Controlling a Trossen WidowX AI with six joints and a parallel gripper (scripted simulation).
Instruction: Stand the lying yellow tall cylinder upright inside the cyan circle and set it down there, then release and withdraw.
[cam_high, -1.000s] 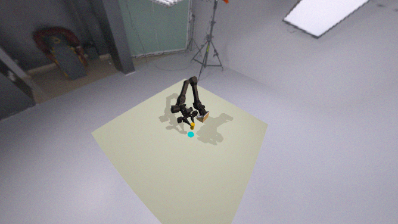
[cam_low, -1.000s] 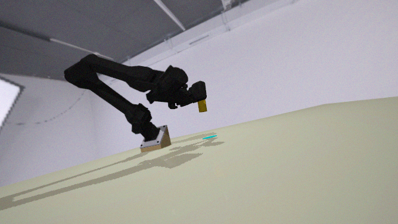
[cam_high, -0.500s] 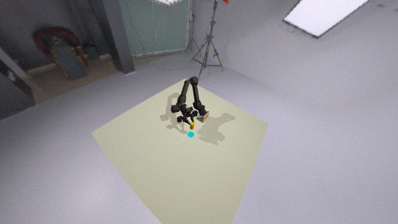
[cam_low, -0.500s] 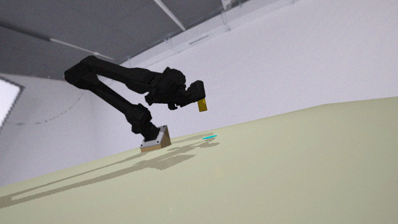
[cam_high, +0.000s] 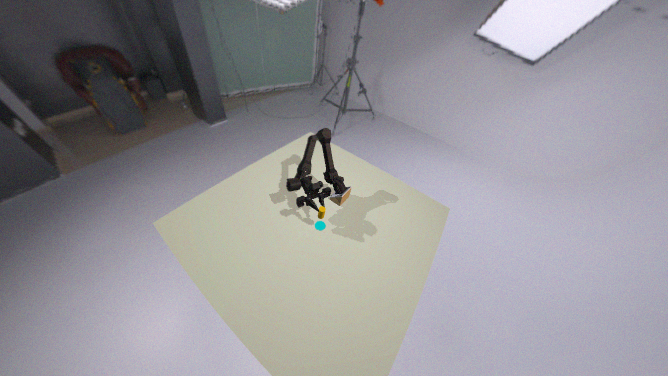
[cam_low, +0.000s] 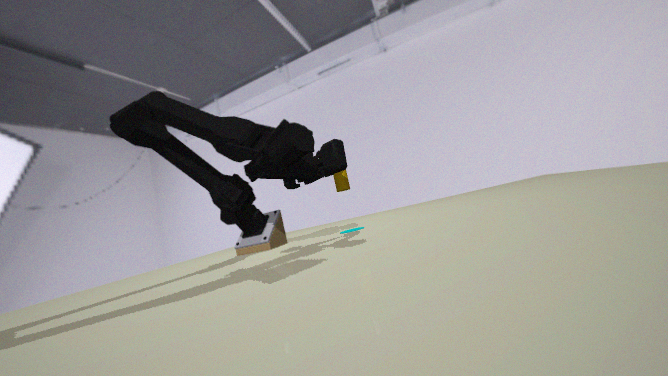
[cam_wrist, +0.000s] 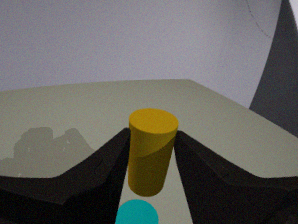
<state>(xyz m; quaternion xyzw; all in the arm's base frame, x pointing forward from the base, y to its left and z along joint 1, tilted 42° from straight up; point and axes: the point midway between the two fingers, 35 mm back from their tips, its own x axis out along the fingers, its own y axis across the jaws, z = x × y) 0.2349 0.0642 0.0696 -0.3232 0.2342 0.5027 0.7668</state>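
Right now my gripper tip is 15 cm above the cyan circle. Also, from my gripper tip: yellow cylinder 2 cm below.
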